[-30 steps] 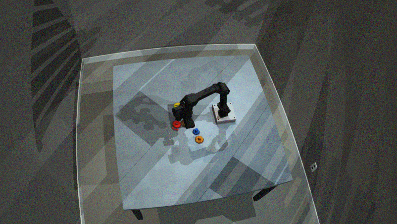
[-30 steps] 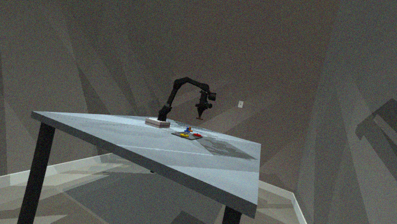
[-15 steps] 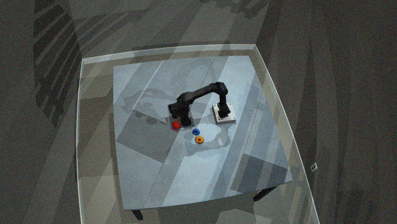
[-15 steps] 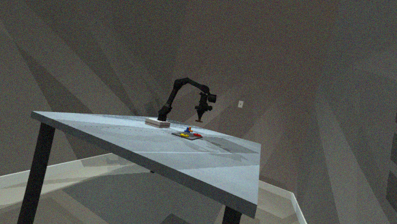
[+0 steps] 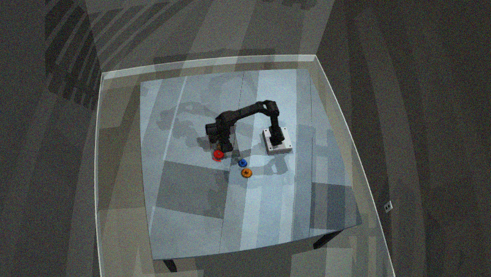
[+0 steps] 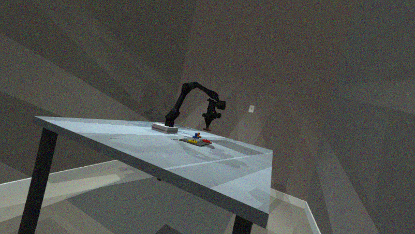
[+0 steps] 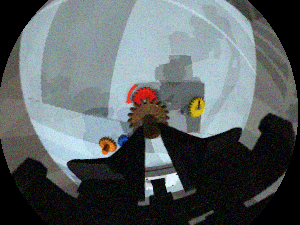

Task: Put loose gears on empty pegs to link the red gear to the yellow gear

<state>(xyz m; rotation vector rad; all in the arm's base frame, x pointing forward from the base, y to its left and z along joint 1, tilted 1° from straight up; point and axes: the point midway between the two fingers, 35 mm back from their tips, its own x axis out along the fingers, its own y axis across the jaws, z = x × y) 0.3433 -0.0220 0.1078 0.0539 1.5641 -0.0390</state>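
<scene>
The blue gear is 11 cm behind my gripper tip, 9 cm to the left of it and 11 cm below it. From my gripper tip the other things lie so: red arrow mark (4 cm ahead, 3 cm to the left, 12 cm below); then red gear (1 cm ahead, 11 cm below); then brown gear (1 cm below).
</scene>
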